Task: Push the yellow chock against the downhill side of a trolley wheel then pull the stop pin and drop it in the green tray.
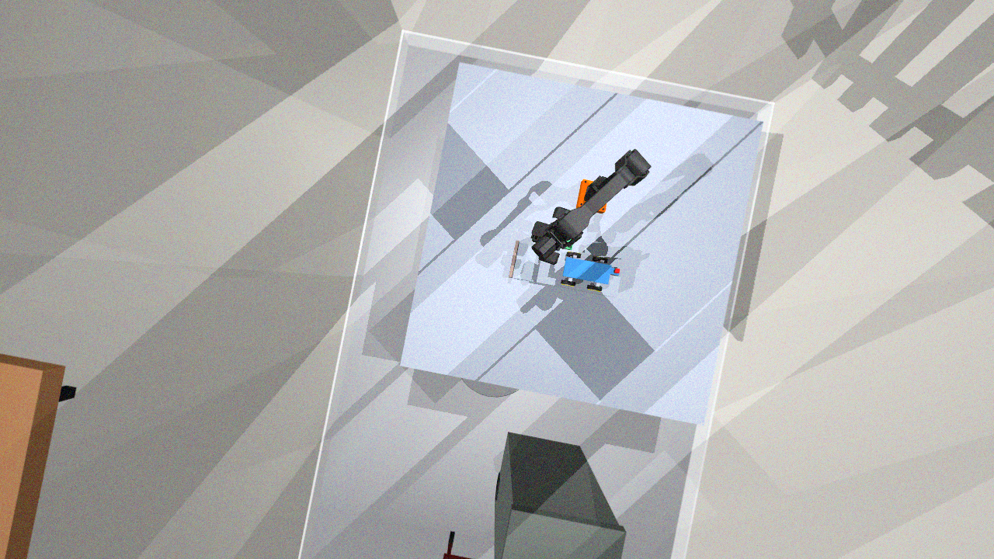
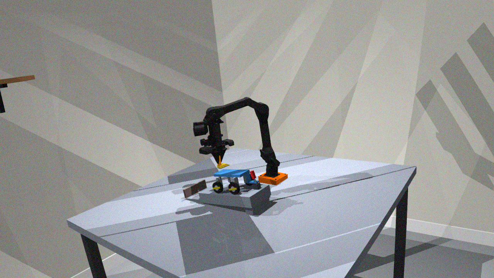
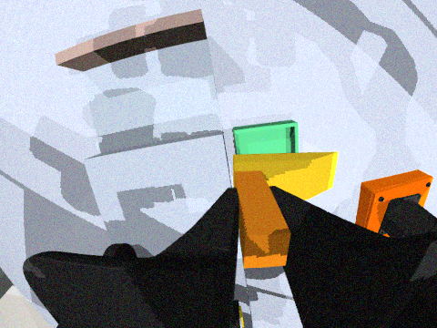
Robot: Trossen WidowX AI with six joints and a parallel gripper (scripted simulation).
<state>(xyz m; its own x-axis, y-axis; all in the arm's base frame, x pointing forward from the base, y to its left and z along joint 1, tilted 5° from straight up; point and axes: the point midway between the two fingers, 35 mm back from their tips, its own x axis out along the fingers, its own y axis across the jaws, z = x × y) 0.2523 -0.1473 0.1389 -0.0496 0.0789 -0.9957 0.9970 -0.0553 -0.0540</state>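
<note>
The yellow chock is 2 cm behind my gripper tip and 1 cm below it. From my gripper tip the other things lie so: grey ramp (8 cm ahead, 16 cm to the left, 11 cm below); then blue trolley (7 cm ahead, 16 cm to the left, 4 cm below); then green tray (4 cm behind, 5 cm to the left, 16 cm below).
</note>
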